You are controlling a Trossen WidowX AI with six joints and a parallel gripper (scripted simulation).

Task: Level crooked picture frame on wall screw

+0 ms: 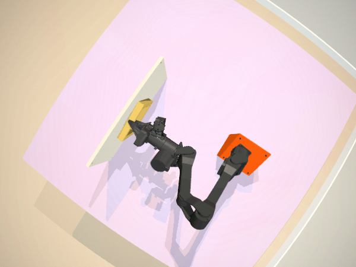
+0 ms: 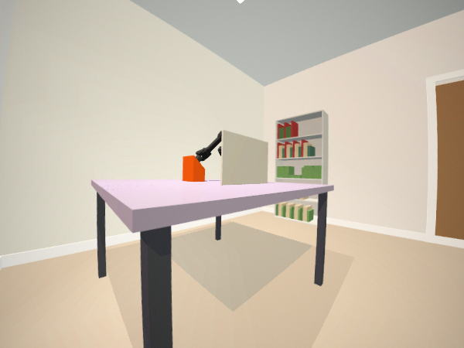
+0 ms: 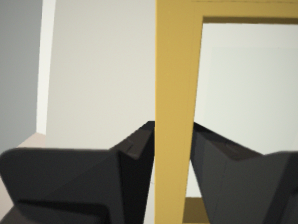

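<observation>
The picture frame is 1 cm to the right of my gripper tip and 5 cm below it. From my gripper tip the other things lie so: wall panel 1 cm ahead, 2 cm to the right, 7 cm below.
</observation>
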